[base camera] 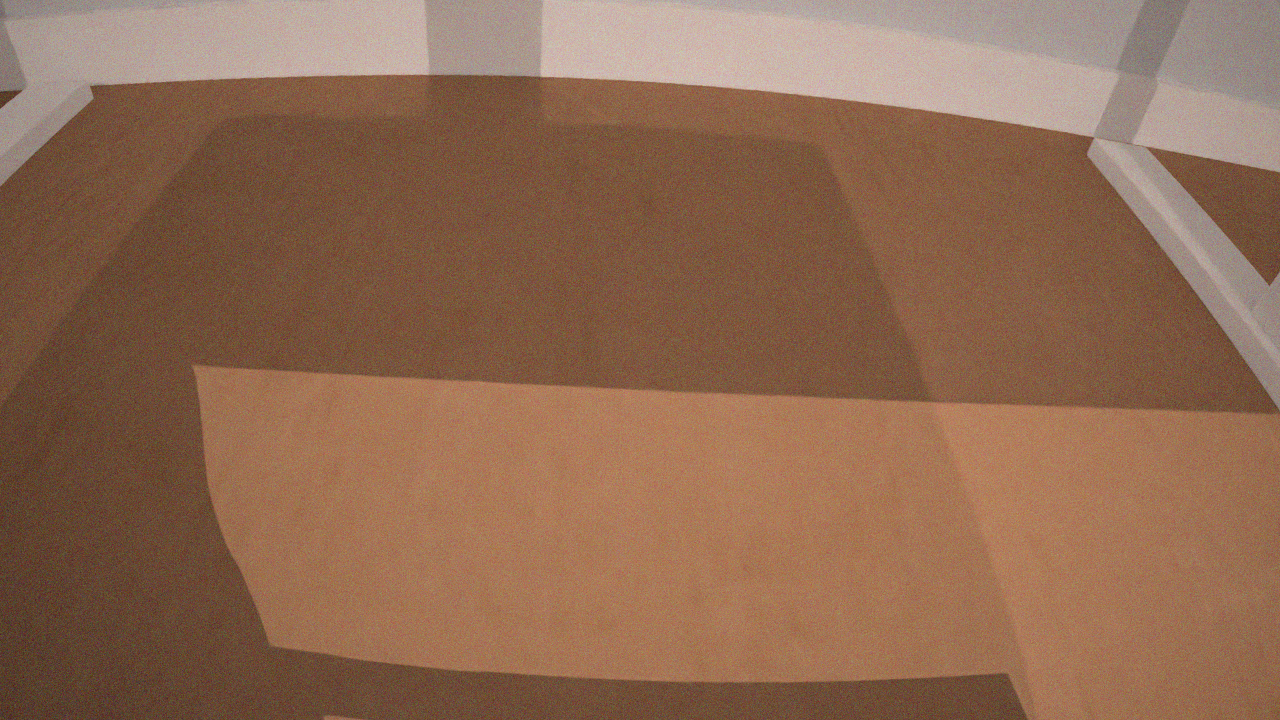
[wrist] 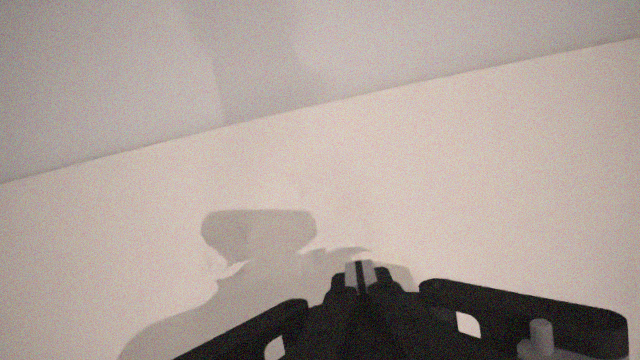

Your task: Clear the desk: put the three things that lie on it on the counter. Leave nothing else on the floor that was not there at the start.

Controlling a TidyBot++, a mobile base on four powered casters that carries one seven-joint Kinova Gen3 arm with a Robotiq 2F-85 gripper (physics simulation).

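Frame: origin at the arm's base, x ahead, y left, z up, level; millimetres.
Where they show: gripper, fingertip midpoint: (wrist: 360,279).
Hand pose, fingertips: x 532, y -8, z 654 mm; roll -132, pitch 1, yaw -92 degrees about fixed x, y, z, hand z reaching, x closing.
Note:
After its pixels a point has its place.
My gripper (wrist: 360,279) @(x 532, y -8, z 654 mm) is shut, its two fingertips together with nothing between them. It is low in the wrist view, over a pale, flat top that looks like the desk (wrist: 500,175) @(x 669, y -168, z 553 mm). The shadows of the gripper and arm fall on this top, left of the fingers and behind them. None of the three things can be made out in the wrist view. The counter cannot be made out in either view.
In the base camera view a white floor rail (base camera: 1181,232) runs along the right, and another white rail (base camera: 44,116) is at the upper left. Brown floor (base camera: 626,537) @(x 329, y -29, z -397 mm) with broad shadows lies between them. A pale wall (base camera: 716,44) @(x 898, y -109, z -346 mm) (wrist: 125,75) @(x 899, y 262, z 659 mm) stands behind.

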